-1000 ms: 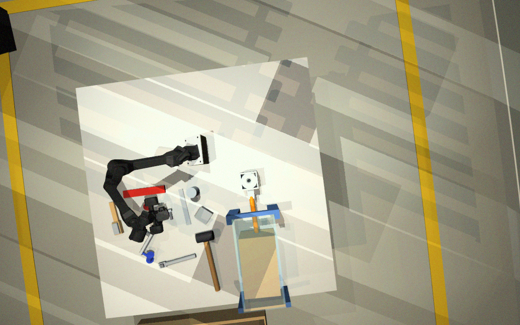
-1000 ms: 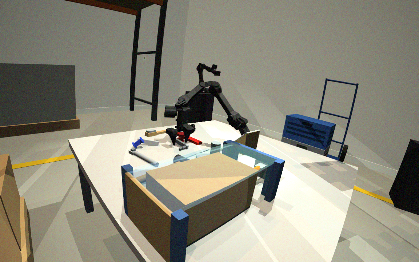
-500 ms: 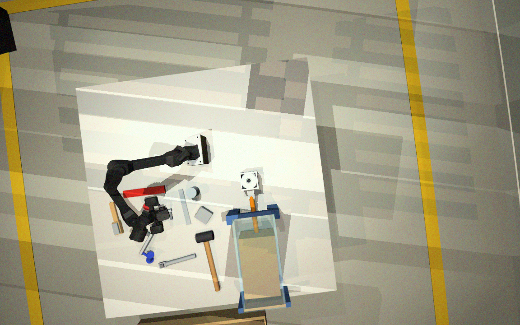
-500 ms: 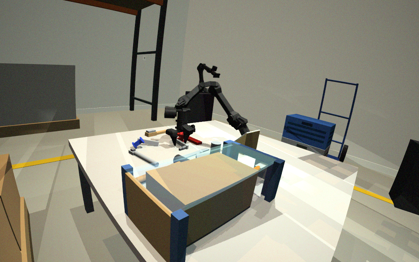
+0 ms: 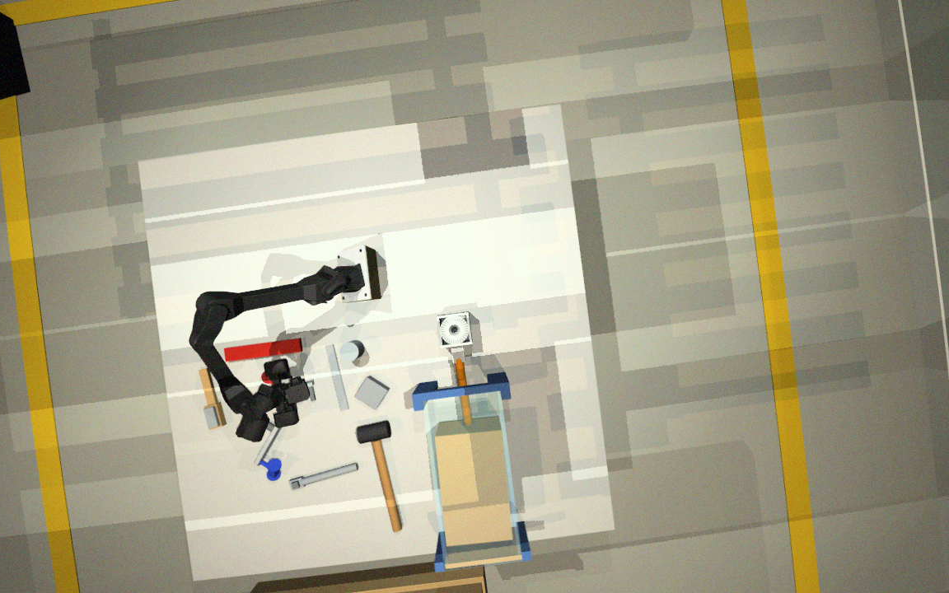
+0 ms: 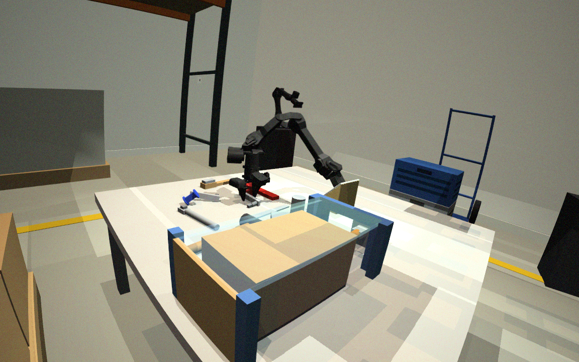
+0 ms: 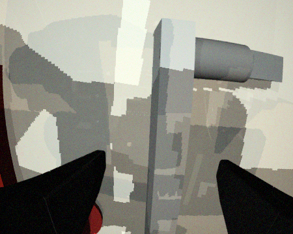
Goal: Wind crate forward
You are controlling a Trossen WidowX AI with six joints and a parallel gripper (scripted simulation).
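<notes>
My gripper tip is now 1 cm past the red-knobbed winch handle, 1 cm to the left of it and 1 cm below it. The rest, counted from my gripper tip: flat bar (1 cm ahead, 13 cm to the left, 1 cm below); then red knob (4 cm behind, 5 cm to the right, 2 cm above); then red bar (13 cm behind, 6 cm to the right).
</notes>
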